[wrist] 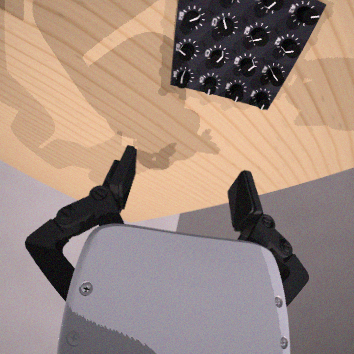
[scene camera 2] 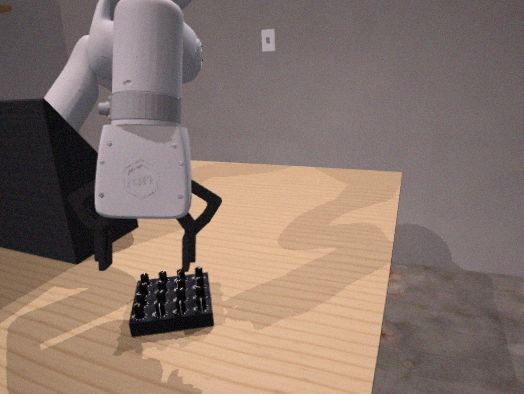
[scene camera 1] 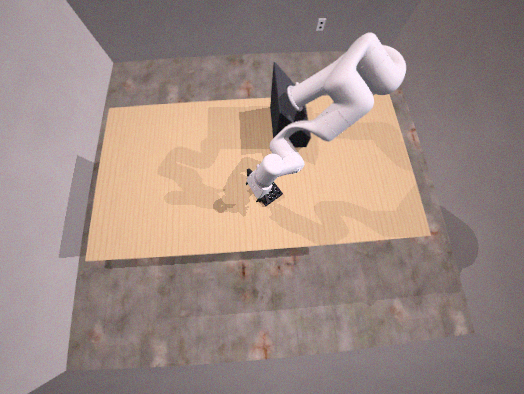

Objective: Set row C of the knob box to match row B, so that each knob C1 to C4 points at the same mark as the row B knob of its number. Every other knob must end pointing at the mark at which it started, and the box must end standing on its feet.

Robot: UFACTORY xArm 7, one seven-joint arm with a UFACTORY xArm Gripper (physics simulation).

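Pixels of known places: gripper, between the fingertips: (wrist: 186, 170) (scene camera 2: 146, 268) (scene camera 1: 253, 191); arm's base, origin of its link: (scene camera 2: 39, 150) (scene camera 1: 294, 99).
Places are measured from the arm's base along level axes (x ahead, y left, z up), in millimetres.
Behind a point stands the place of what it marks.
The black knob box (scene camera 1: 272, 195) {x 440, y -92, z -162 mm} (scene camera 2: 172, 324) {x 451, y -156, z -171 mm} (wrist: 240, 50) {x 424, y -115, z -162 mm} stands flat and upright on the table, with its knobs upward in a four-by-four grid. White pointer lines show on the knobs in the wrist view, at differing angles; the row labels are too small to read surely. The far edge of the box is cut off there, and my arm partly hides it in scene camera 1. My gripper (scene camera 2: 145, 267) {x 450, y -183, z -75 mm} (wrist: 186, 170) {x 450, y -183, z -75 mm} is open and empty. In scene camera 2 its fingertips hang above and behind the box, the right one near the back knobs and the left one beyond the box's left side.
The wooden table (scene camera 1: 150, 230) {x 627, y -684, z -184 mm} (scene camera 2: 300, 200) {x 422, y 373, z -184 mm} bears the box. A large black block (scene camera 1: 282, 110) {x 148, y -70, z 98 mm} (scene camera 2: 30, 175) {x 101, y -90, z -21 mm} stands at the arm's base, behind and left of the gripper in scene camera 2. Shadows of the arm lie across the table. The table's right edge shows in scene camera 2.
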